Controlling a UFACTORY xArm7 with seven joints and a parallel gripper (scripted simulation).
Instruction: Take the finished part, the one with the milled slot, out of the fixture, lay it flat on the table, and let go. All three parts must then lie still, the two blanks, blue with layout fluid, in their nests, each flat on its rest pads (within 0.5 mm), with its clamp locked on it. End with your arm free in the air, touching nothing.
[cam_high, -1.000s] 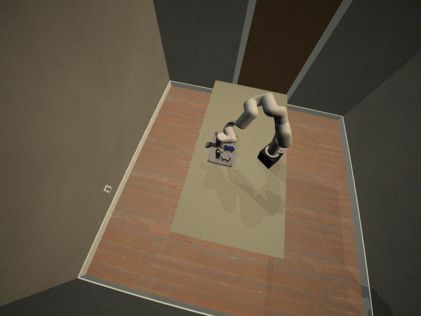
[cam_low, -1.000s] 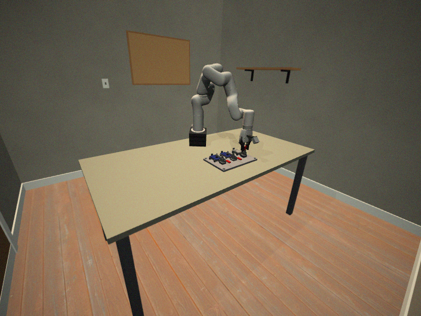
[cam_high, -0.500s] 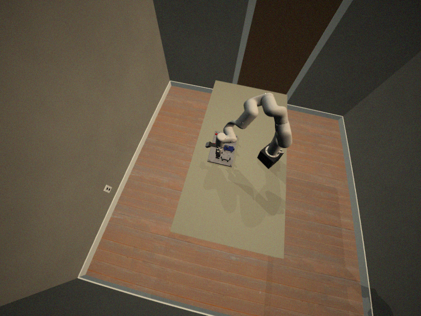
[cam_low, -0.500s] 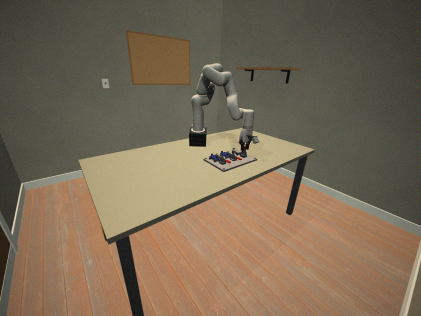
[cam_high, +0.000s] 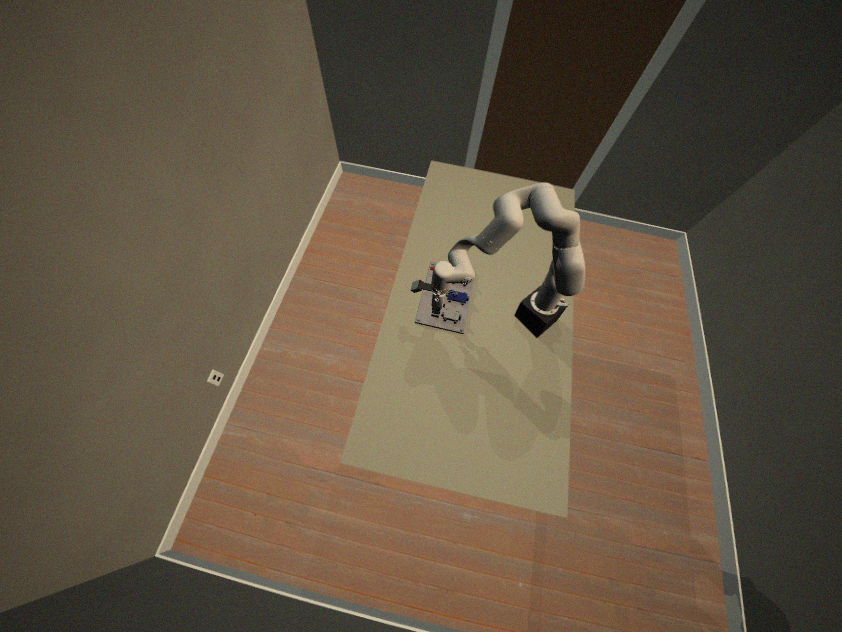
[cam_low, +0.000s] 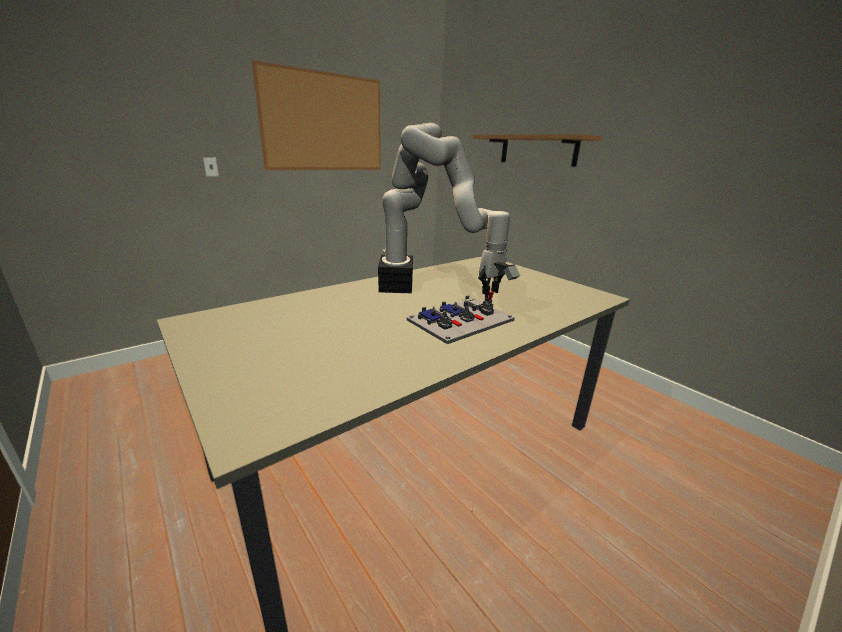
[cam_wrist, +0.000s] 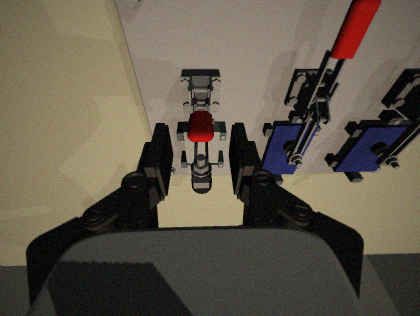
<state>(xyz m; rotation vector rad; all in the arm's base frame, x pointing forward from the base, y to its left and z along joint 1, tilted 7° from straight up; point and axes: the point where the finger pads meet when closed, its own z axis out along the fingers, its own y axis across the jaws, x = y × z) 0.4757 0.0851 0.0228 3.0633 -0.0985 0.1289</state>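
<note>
Now: the finished part 8 cm behind my hand, 1 cm to the left of it and 9 cm below it. From my hand the other things lie so: blue blank (9 cm behind, 10 cm to the right, 9 cm below); grey fixture plate (4 cm behind, 11 cm to the right, 11 cm below).
</note>
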